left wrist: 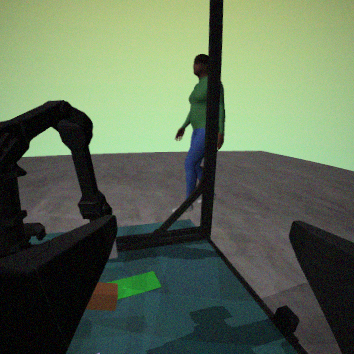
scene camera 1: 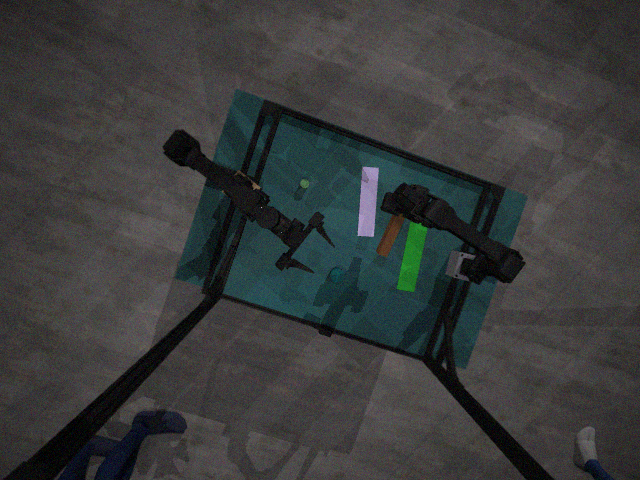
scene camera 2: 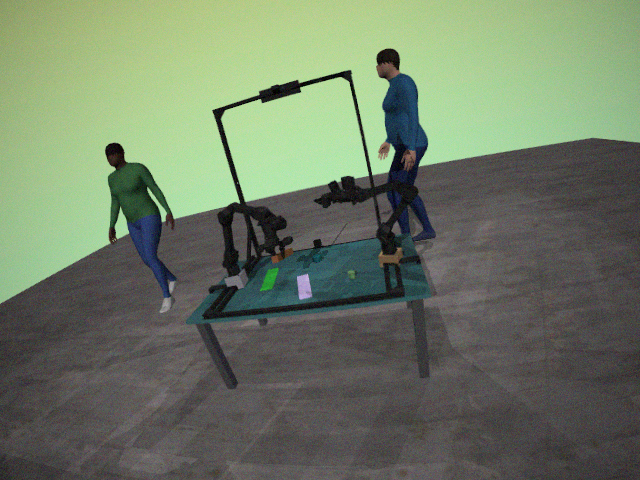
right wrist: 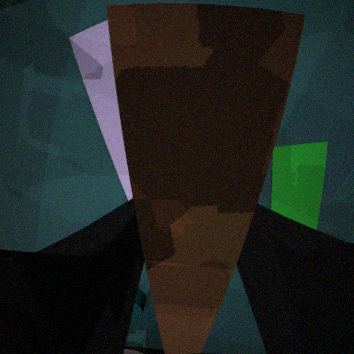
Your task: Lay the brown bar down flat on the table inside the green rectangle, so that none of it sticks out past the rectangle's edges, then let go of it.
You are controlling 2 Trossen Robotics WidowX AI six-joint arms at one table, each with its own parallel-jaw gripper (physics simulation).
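Pixels of known places: left gripper, between the fingertips: (left wrist: 203, 226) (scene camera 1: 324, 260) (scene camera 2: 318, 198); right gripper, between the fingertips: (scene camera 1: 399, 209) (scene camera 2: 280, 259) (right wrist: 186, 200); left arm's base, origin of its link: (scene camera 2: 390, 251); right arm's base, origin of its link: (scene camera 1: 469, 267) (scene camera 2: 234, 273).
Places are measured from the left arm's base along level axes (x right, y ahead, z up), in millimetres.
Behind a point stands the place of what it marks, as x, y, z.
Observation:
The brown bar (scene camera 1: 390, 236) {-194, 509, 107} (scene camera 2: 281, 255) {-296, 459, 126} (left wrist: 103, 296) {-143, 510, 92} (right wrist: 190, 140) {-322, 469, 141} is held above the table by my right gripper (scene camera 1: 397, 210) {-286, 479, 98} (scene camera 2: 281, 245) (right wrist: 186, 200) {-286, 479, 98}, which is shut on it. In scene camera 1 the bar appears left of the green rectangle (scene camera 1: 412, 258) {-203, 677, -65} (scene camera 2: 269, 279) {-218, 668, -65} (left wrist: 140, 285) {-127, 701, -65} (right wrist: 300, 180) {-287, 635, -65}, at a slant to its long sides; my right arm covers the bar's upper end. In the left wrist view the bar covers part of the rectangle. My left gripper (scene camera 1: 324, 259) {0, 350, 325} (scene camera 2: 317, 201) {0, 350, 325} (left wrist: 203, 226) {0, 350, 325} is open and empty, high above the table.
A lilac rectangle (scene camera 1: 368, 201) {-267, 398, -65} (scene camera 2: 304, 286) {-271, 392, -65} (right wrist: 100, 90) {-306, 352, -65} lies left of the bar in scene camera 1. A small light-green object (scene camera 1: 304, 183) {-163, 163, -32} (scene camera 2: 351, 274) {-178, 157, -39} and a round teal object (scene camera 1: 337, 274) {28, 474, -35} (scene camera 2: 317, 256) {24, 465, -36} stand on the table. A black frame (scene camera 1: 361, 138) {-434, 226, -51} (scene camera 2: 310, 308) {-451, 251, -61} borders the table.

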